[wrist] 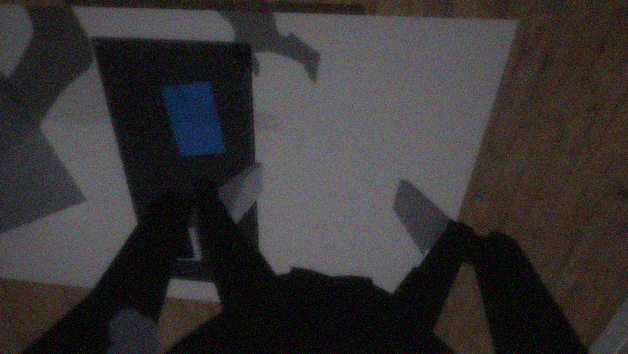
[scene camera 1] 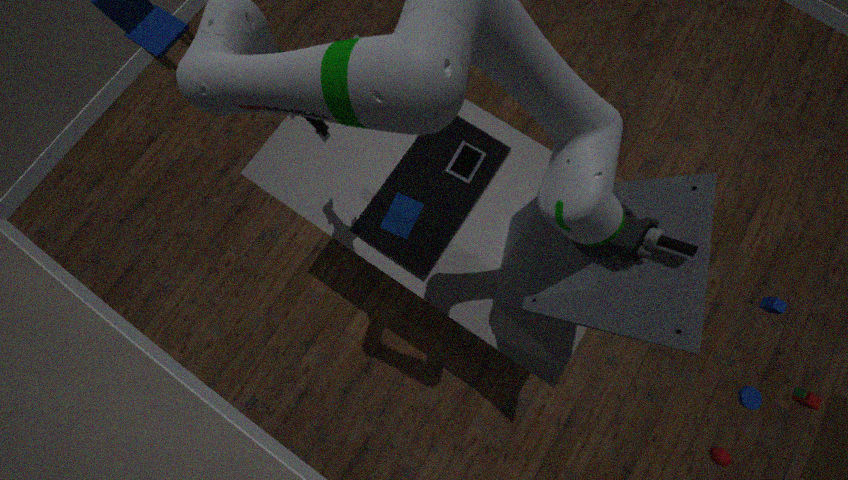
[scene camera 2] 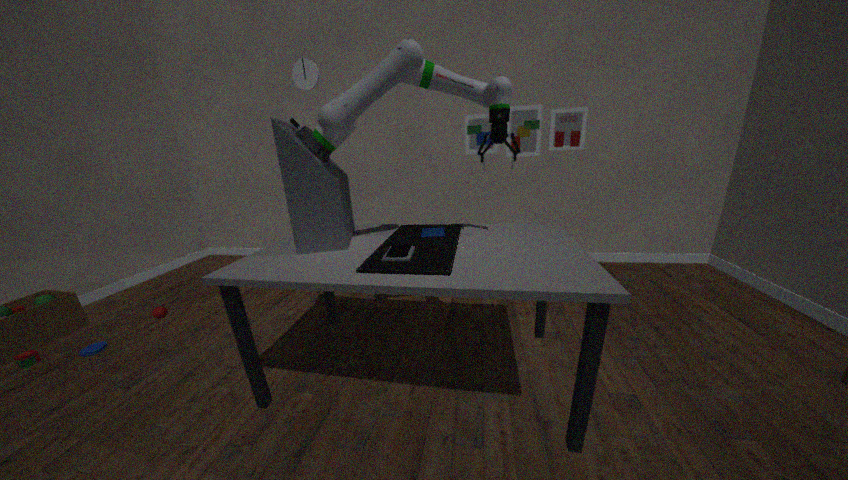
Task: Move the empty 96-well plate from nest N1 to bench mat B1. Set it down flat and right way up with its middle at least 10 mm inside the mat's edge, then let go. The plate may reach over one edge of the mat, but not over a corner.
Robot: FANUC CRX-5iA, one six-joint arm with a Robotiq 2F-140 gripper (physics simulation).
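Frame: origin at the arm's base, x ahead, y left, z up, level; metres.
Seen in the pictures: gripper, fingertip midpoint: [wrist: 328, 186] [scene camera 1: 310, 127] [scene camera 2: 498, 169]; arm's base at its link origin: [scene camera 1: 603, 229] [scene camera 2: 314, 151].
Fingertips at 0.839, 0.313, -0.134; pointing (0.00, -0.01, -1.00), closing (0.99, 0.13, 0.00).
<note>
Pixels of each thing's top centre, then the offset from my fingertips to it, as dx, dy, dz. "spot": a spot on its surface instead. Level surfaces: height alone.
- blue rectangle at a spot on its surface: [wrist: 194, 119] [scene camera 1: 401, 216] [scene camera 2: 433, 231] spot: -0.340, -0.038, -0.327
- black board at its surface level: dz -0.328
- light rectangular frame at its top centre: [wrist: 176, 239] [scene camera 2: 399, 251] [scene camera 1: 466, 161] -0.371, -0.405, -0.314
- plate at its top centre: [wrist: 173, 241] [scene camera 2: 398, 249] [scene camera 1: 466, 160] -0.371, -0.405, -0.303
- pale table at its surface level: dz -0.341
Bench mat B1, a blue rectangle [scene camera 1: 402, 215] [scene camera 2: 432, 232] [wrist: 194, 119], lies flat on a black board [scene camera 1: 437, 214] [scene camera 2: 431, 261] [wrist: 135, 100]. Nest N1, a light rectangular frame [scene camera 1: 458, 176] [scene camera 2: 397, 259] [wrist: 195, 244], stands on the same board. The dark body inside it, seemingly the plate [scene camera 1: 467, 161] [scene camera 2: 399, 251], is too dark to show wells; my left finger hides most of it in the wrist view. My gripper [scene camera 2: 498, 163] [wrist: 328, 186] is open and empty, points down high above the table and to the side of the board, and is mostly hidden by the arm in scene camera 1.
The board lies on a pale table [scene camera 1: 297, 160] [scene camera 2: 523, 255] [wrist: 350, 125]. The arm is mounted on a tall grey pedestal [scene camera 1: 654, 309] [scene camera 2: 315, 202] at one side of the board. A blue chair [scene camera 1: 157, 29] and a red ball [scene camera 2: 159, 311] are away from the table.
</note>
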